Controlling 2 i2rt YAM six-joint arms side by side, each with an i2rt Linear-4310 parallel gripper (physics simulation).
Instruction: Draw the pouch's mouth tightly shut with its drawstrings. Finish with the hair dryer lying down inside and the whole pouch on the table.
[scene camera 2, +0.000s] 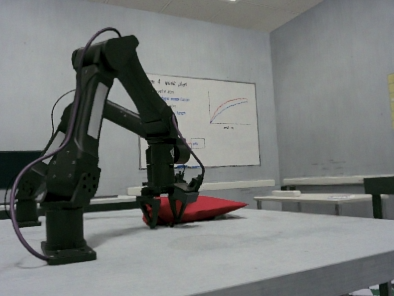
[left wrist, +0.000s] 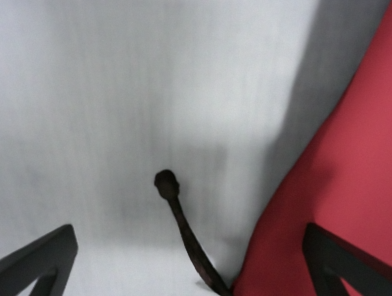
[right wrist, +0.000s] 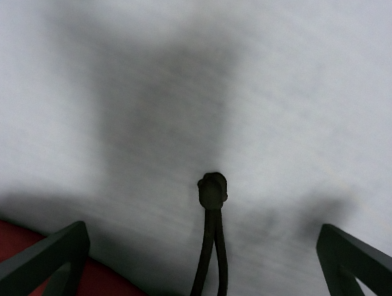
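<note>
The red pouch (scene camera 2: 212, 207) (left wrist: 355, 165) (right wrist: 17, 242) lies on the table (scene camera 2: 300, 250), bulging, with a pointed end toward the right in the scene view. Its mouth and the hair dryer do not show. A dark drawstring with a knotted end (left wrist: 187, 235) lies beside the pouch, between the spread fingers of my open left gripper (left wrist: 190, 234). Another drawstring, two strands joined at a knot (right wrist: 212, 192), lies between the spread fingers of my open right gripper (right wrist: 202, 234) (scene camera 2: 163, 223). Neither gripper holds a cord. My left gripper is largely hidden behind the right arm in the scene view.
The right arm (scene camera 2: 92, 115) stands in front of the left arm (scene camera 2: 122, 118) in the scene view, both reaching over the table. A whiteboard (scene camera 2: 235, 145) hangs on the wall behind. Another table (scene camera 2: 320, 198) and a dark chair (scene camera 2: 376, 200) stand beyond at the right.
</note>
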